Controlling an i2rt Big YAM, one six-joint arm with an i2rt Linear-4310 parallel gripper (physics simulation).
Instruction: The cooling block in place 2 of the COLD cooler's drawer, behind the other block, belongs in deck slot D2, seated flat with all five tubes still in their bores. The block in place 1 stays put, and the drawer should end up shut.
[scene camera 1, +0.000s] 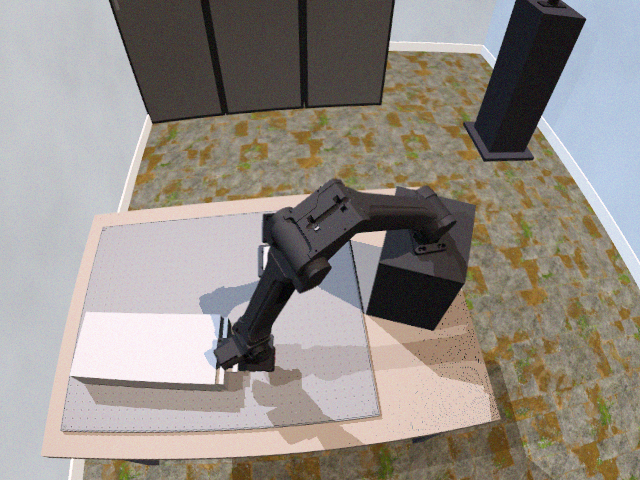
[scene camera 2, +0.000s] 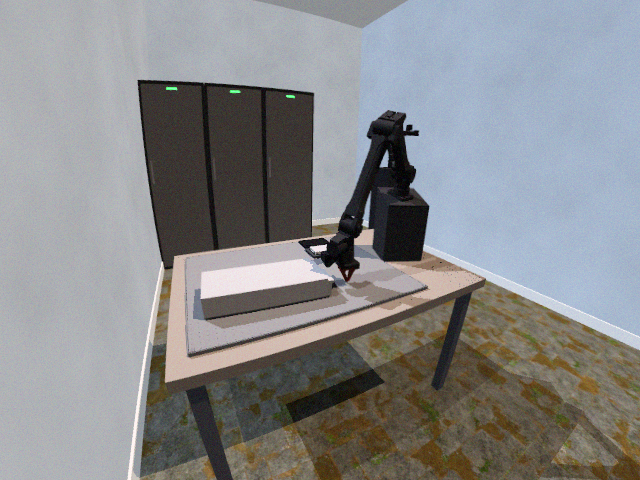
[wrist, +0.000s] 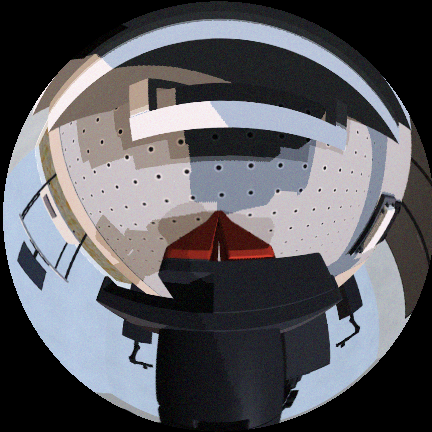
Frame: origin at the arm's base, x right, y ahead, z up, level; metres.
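Where they show: gripper, fingertip midpoint: (scene camera 1: 267, 363) (scene camera 2: 347, 281) (wrist: 218, 216); arm's base at its link origin: (scene camera 1: 426, 230) (scene camera 2: 400, 195) (wrist: 290, 372).
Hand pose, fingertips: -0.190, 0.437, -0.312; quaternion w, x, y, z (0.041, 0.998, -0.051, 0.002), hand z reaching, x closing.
Each offset is from my fingertips to the top centre of the thing, as dx, dy, dz. "pt": to the spot under its first point. Level surfaces: height alone.
The white cooler box @(+0.045, +0.347, +0.078) (scene camera 1: 149, 346) (scene camera 2: 258, 284) lies at the left of the pegboard, its dark front facing the arm. A pale handle bar @(pt -0.011, +0.087, +0.039) (wrist: 170, 117) crosses that front in the wrist view. The drawer looks shut or nearly so; both cooling blocks and their tubes are hidden. My gripper (scene camera 2: 347, 279) (wrist: 218, 216) is shut and empty, red fingertips together, low over the board in front of the handle and apart from it. In scene camera 1 the arm hides the fingertips. A pale item in a grey frame @(+0.347, -0.068, +0.020) (scene camera 2: 318, 250) (wrist: 380, 227) sits on the far side of the board; I cannot tell which slot is D2.
The perforated board @(dz -0.006) (scene camera 1: 170, 258) (scene camera 2: 237, 260) (wrist: 140, 185) covers much of the wooden table @(dz -0.019) (scene camera 1: 434, 372). A black flat tray @(+0.484, -0.086, +0.012) (scene camera 2: 311, 242) lies behind the pale item. The arm stands on a tall black pedestal (scene camera 1: 413, 294) (scene camera 2: 408, 232) at the right and reaches over the board.
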